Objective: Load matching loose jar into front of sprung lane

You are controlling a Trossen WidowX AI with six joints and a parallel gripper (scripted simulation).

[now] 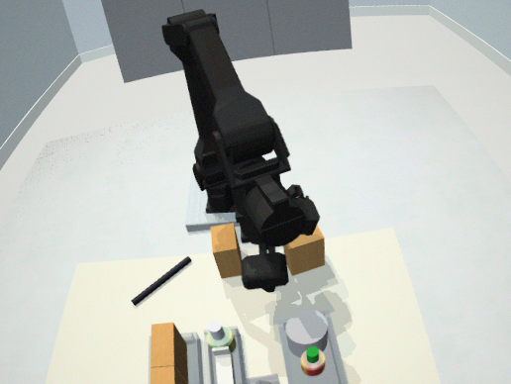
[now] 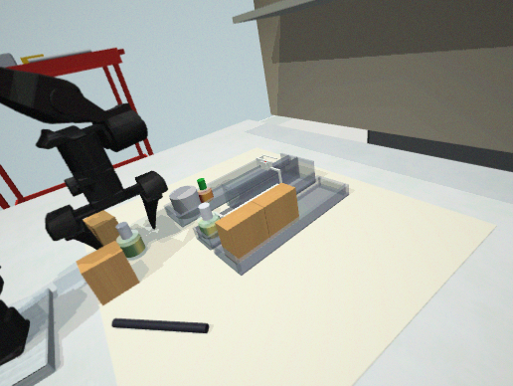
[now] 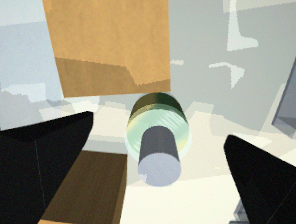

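Right now the grey cylinder is 13 cm ahead of my gripper tip and 6 cm to the left of it. Round my gripper tip: white pusher plate (24 cm ahead, 2 cm to the right, 2 cm above); then black rod (20 cm to the right, 3 cm below); then sprung lane (28 cm ahead, 2 cm to the right, 1 cm below).
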